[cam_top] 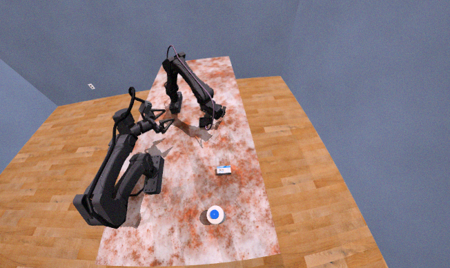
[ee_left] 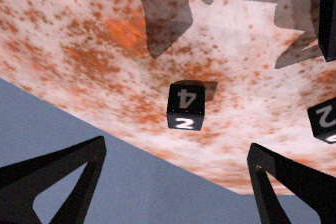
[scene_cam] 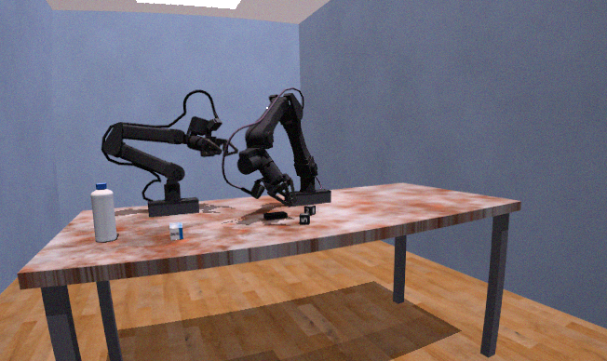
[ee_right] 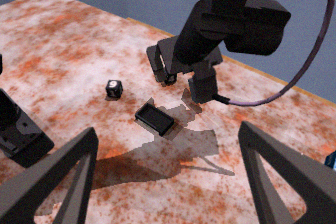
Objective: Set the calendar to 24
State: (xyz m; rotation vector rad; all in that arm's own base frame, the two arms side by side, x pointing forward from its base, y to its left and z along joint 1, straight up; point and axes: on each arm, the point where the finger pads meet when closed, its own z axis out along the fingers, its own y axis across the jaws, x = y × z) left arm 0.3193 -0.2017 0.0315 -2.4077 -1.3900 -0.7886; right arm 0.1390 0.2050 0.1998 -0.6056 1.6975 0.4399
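Right now the black tray is 11 cm behind my left hand, 6 cm below it and 3 cm to the right of it. Also, from my left hand: white box: 37 cm to the right, 6 cm below, 4 cm ahead; white bottle: 59 cm to the right, 1 cm ahead, 1 cm above.
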